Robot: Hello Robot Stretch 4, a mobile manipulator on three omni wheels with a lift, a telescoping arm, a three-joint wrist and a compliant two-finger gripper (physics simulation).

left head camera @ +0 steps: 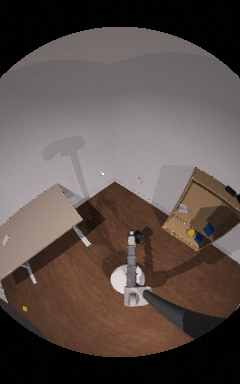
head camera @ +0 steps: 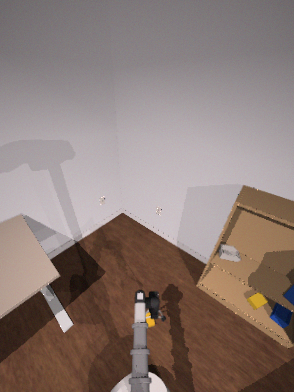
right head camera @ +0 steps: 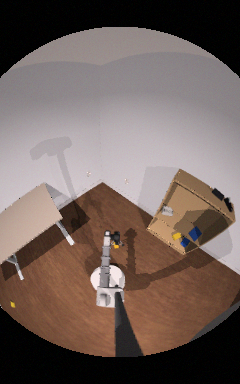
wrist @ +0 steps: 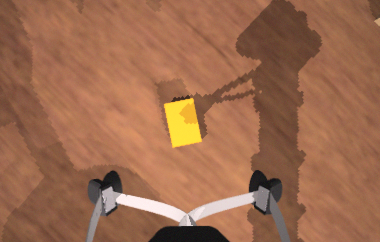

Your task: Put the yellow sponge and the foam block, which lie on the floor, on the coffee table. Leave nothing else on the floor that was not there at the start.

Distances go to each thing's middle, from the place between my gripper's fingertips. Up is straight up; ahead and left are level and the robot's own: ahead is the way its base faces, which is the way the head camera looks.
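I see the orange-yellow foam block (wrist: 181,115), which is 7 cm ahead of my hand and 25 cm below it.
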